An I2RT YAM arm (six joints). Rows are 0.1 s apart.
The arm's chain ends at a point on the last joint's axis. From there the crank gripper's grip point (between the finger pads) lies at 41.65 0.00 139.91 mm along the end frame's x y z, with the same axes.
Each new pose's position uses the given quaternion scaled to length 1; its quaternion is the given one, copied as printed.
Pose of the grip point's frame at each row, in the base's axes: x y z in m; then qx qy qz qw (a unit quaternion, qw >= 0):
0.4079 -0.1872 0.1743 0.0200 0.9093 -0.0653 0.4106
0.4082 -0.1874 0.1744 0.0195 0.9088 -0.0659 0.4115
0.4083 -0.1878 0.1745 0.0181 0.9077 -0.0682 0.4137
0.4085 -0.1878 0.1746 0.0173 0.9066 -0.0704 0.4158
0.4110 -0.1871 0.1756 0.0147 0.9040 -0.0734 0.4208
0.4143 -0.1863 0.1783 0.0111 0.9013 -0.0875 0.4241
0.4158 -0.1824 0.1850 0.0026 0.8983 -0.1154 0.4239
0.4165 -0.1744 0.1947 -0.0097 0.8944 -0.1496 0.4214
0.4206 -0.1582 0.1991 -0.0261 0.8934 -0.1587 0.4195
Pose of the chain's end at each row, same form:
0.3314 -0.1676 0.2971 0.0200 0.9093 -0.0653 0.4106
0.3314 -0.1676 0.2970 0.0195 0.9088 -0.0659 0.4115
0.3309 -0.1674 0.2966 0.0181 0.9077 -0.0682 0.4137
0.3306 -0.1668 0.2962 0.0173 0.9066 -0.0704 0.4158
0.3317 -0.1653 0.2962 0.0147 0.9040 -0.0734 0.4208
0.3343 -0.1607 0.2977 0.0111 0.9013 -0.0875 0.4241
0.3360 -0.1492 0.3026 0.0026 0.8983 -0.1154 0.4239
0.3375 -0.1321 0.3099 -0.0097 0.8944 -0.1496 0.4214
0.3415 -0.1141 0.3136 -0.0261 0.8934 -0.1587 0.4195

